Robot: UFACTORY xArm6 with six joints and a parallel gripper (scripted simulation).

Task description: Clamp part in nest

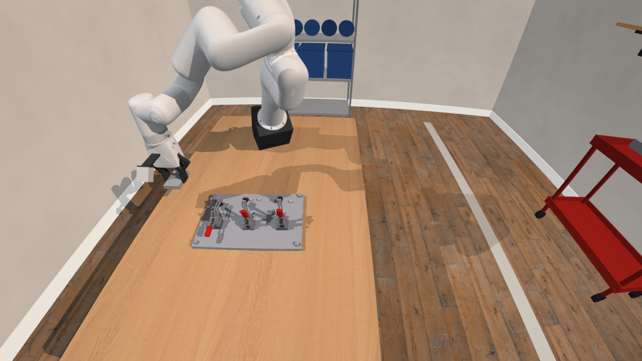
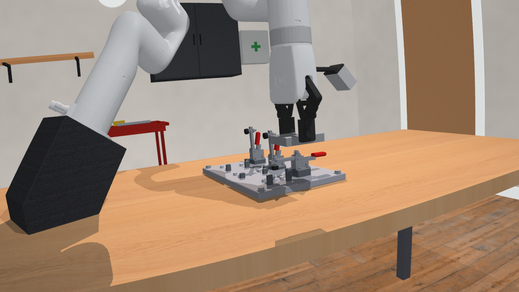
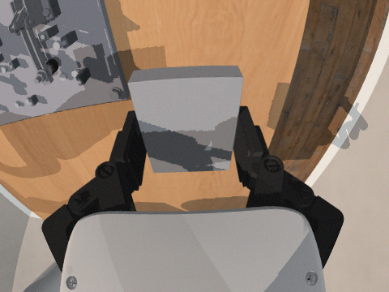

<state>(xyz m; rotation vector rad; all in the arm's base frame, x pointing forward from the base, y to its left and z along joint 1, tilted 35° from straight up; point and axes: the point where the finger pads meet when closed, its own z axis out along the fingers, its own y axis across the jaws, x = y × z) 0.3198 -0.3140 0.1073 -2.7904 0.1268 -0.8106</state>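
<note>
Now: the part 10 mm below my hand. Also, from my hand: grey fixture plate 60 mm ahead, 260 mm to the left, 130 mm below.
</note>
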